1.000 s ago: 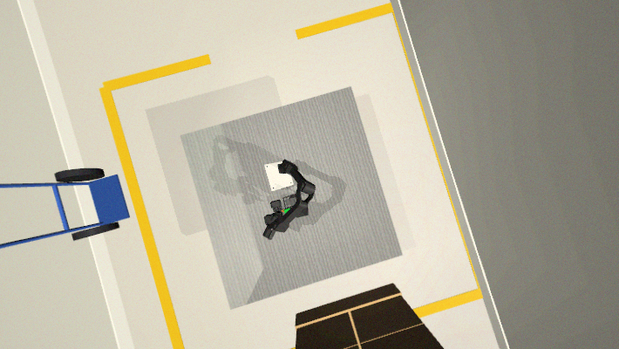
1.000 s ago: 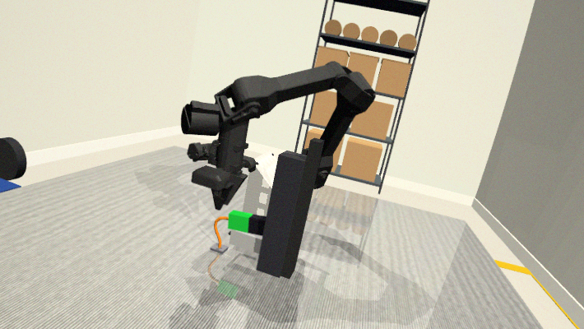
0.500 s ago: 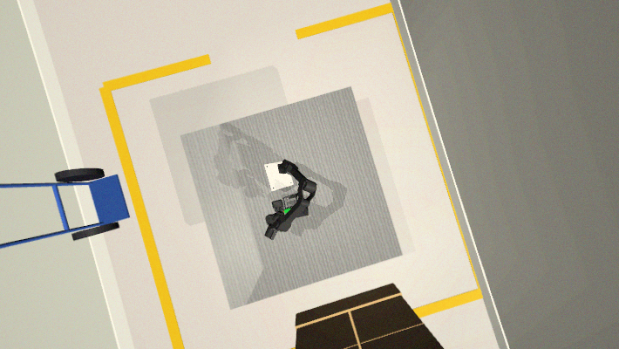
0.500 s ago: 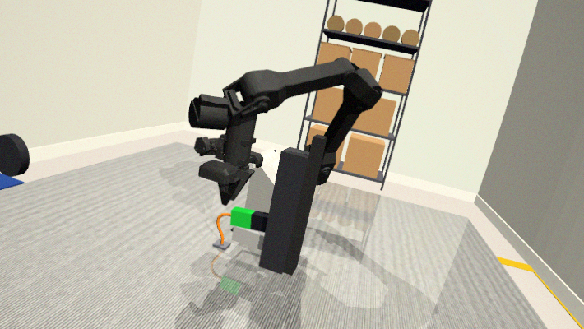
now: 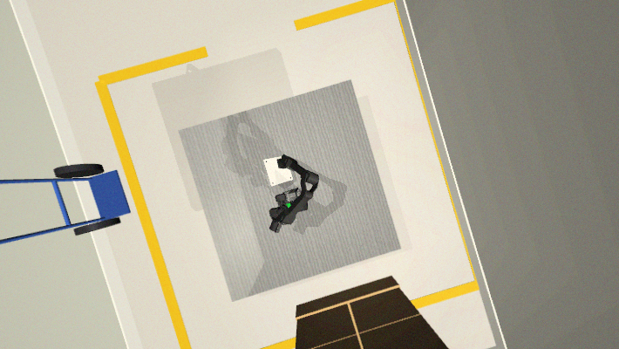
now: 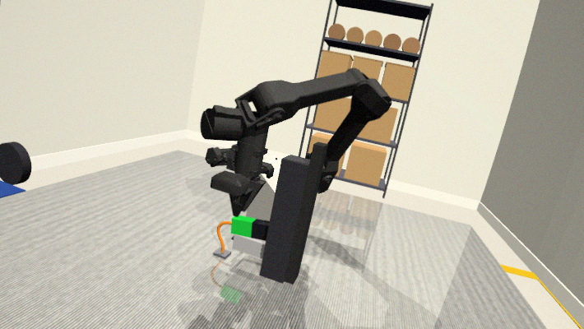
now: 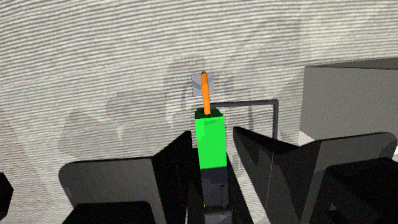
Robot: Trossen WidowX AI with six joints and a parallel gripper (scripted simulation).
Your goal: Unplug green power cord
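The green plug lies 30 mm to the left of my gripper tip and 10 mm below it. The rest, counted from my gripper tip: small grey anchor (30 mm to the right, 100 mm below).
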